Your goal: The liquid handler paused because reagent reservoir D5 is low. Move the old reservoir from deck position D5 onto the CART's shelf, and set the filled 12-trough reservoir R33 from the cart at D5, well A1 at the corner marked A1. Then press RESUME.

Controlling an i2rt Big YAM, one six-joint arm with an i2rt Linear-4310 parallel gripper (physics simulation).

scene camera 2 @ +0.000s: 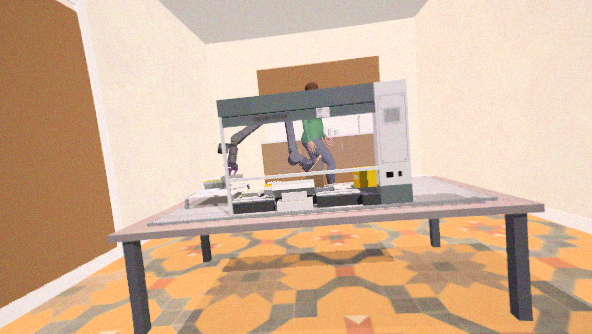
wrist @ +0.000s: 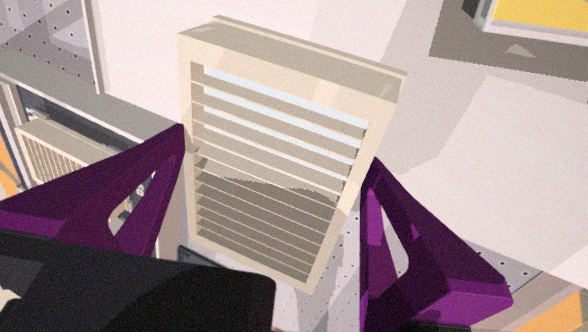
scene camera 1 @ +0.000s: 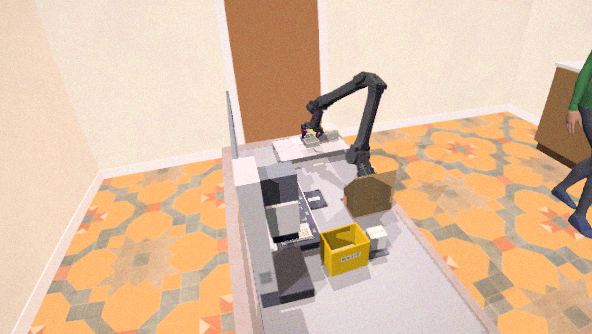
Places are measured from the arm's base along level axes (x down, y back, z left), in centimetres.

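Pixels of known places: gripper, fingertip midpoint: (scene camera 2: 229,177) (wrist: 277,149) (scene camera 1: 308,138); arm's base at its link origin: (scene camera 1: 367,179).
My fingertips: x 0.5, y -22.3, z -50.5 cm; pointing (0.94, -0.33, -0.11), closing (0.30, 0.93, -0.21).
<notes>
For each thing: its middle in the pictures, then the offset to it from my fingertips.
- beige 12-trough reservoir at the middle of its body: (wrist: 272,174) (scene camera 1: 309,140) (scene camera 2: 232,177) dx +0.1, dy +0.3, dz +1.7 cm
- white cart at the middle of its body: (scene camera 1: 309,148) (scene camera 2: 221,193) dx +10.6, dy +1.2, dz -7.7 cm
- labware at the middle of its body: (wrist: 74,168) (scene camera 2: 251,193) dx +7.3, dy -22.3, dz +23.3 cm
- liquid handler's white tower at the middle of its body: (scene camera 1: 258,241) (scene camera 2: 391,143) dx -13.7, dy -28.5, dz +96.6 cm
- yellow waste bin at the middle of its body: (scene camera 1: 344,249) (scene camera 2: 366,179) dx +7.1, dy +2.8, dz +85.9 cm
- white box at the middle of its body: (scene camera 1: 375,241) dx +8.6, dy +17.0, dz +82.3 cm
My gripper (wrist: 277,149) (scene camera 1: 312,133) (scene camera 2: 232,171) is shut on a beige 12-trough reservoir (wrist: 295,107) (scene camera 1: 311,142) (scene camera 2: 236,177), a purple finger at each long side. Pale blue shows in its upper troughs; the lower ones are in shadow. No R33 or A1 mark is readable. It is held over the white cart (scene camera 1: 286,151) (wrist: 500,125) (scene camera 2: 200,194), and it shows at a slant in the wrist view. Another beige slotted piece of labware (wrist: 75,140) sits at the left of the wrist view, partly behind a finger. The D5 label and the RESUME button cannot be made out.
The liquid handler's white tower (scene camera 1: 247,200) (scene camera 2: 392,130) and overhead beam (scene camera 2: 300,102) enclose the deck. A yellow waste bin (scene camera 1: 332,260) (scene camera 2: 367,178), a white box (scene camera 1: 377,237) and a brown panel (scene camera 1: 370,195) stand on the table. A person (scene camera 1: 584,100) (scene camera 2: 314,131) is beyond it.
</notes>
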